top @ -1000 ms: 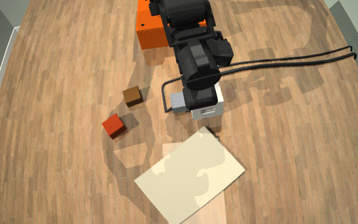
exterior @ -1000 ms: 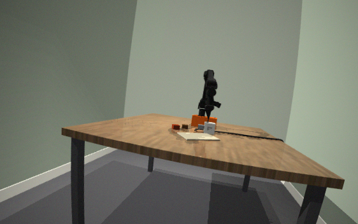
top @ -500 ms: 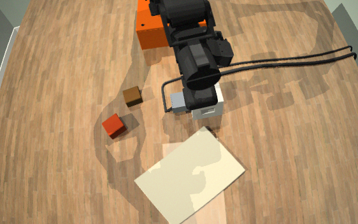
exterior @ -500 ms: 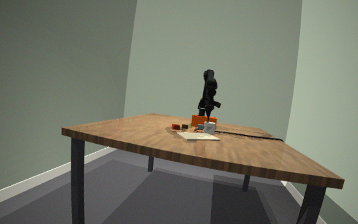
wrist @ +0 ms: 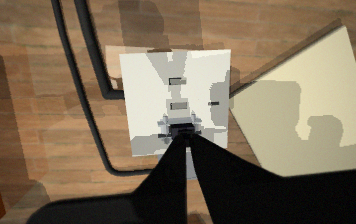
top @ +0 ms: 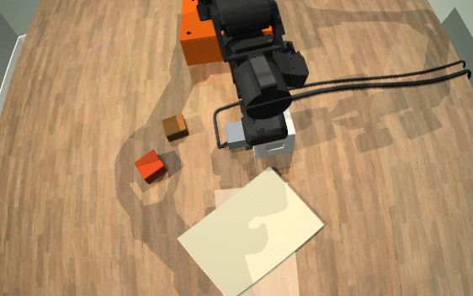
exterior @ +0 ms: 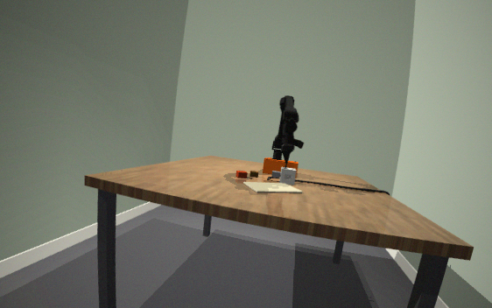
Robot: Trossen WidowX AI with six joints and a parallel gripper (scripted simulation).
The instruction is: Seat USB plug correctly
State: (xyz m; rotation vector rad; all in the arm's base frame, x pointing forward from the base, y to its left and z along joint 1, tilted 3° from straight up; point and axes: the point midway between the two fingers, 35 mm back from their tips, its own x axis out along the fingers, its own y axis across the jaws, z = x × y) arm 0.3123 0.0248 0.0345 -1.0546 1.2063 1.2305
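Now: gripper tip 20 mm above the dark USB plug. From my gripper tip the other things lie so: USB socket 30 mm below; then brown block 70 mm behind, 160 mm to the right, 90 mm below; then cream sheet 180 mm ahead, 70 mm to the right, 100 mm below.
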